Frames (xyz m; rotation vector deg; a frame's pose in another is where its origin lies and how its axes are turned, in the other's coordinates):
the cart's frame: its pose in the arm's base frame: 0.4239 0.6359 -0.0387 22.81 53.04 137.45
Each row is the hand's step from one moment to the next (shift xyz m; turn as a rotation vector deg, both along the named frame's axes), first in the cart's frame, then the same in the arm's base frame.
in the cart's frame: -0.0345 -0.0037 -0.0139 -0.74 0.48 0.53
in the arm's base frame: 0.0233 -0.0249 -0.0153 0.66 -0.44 0.65
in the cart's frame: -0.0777 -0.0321 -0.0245 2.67 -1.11 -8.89
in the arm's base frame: 0.0643 -0.0377 -0.0459 -5.72 -2.49 -6.96
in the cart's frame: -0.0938 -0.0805 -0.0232 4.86 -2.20 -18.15
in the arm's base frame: 0.0961 -0.0161 -0.0796 -11.21 -5.47 -14.22
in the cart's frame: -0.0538 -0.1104 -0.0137 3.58 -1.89 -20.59
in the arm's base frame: 0.0789 0.0306 -0.0901 -11.37 -7.69 -15.87
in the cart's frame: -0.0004 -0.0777 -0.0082 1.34 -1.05 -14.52
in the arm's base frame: 0.0256 0.0438 -0.0594 -7.16 -6.28 -11.09
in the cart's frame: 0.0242 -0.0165 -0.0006 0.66 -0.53 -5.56
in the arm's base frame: -0.0138 0.0239 -0.0099 -2.81 -2.24 -4.32
